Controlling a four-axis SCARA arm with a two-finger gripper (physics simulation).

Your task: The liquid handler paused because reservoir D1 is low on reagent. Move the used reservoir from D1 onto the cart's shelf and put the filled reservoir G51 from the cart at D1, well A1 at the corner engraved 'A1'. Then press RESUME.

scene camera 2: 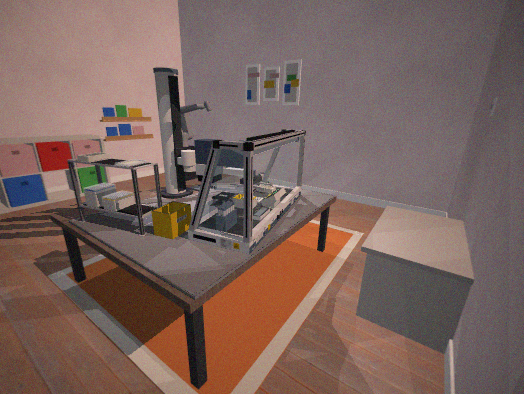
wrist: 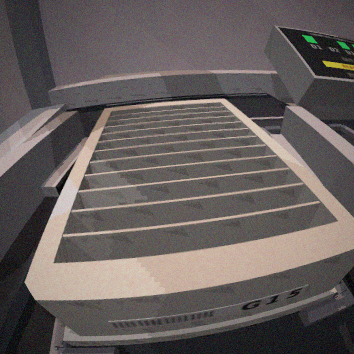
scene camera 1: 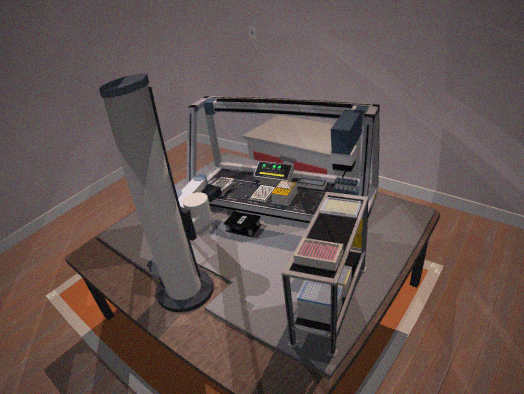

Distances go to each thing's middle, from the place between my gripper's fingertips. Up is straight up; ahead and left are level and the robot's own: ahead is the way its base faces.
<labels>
Now: the yellow bin [scene camera 2: 170, 220] 790 mm to the right of my hand, 90 mm behind it and 10 mm below it.
</labels>
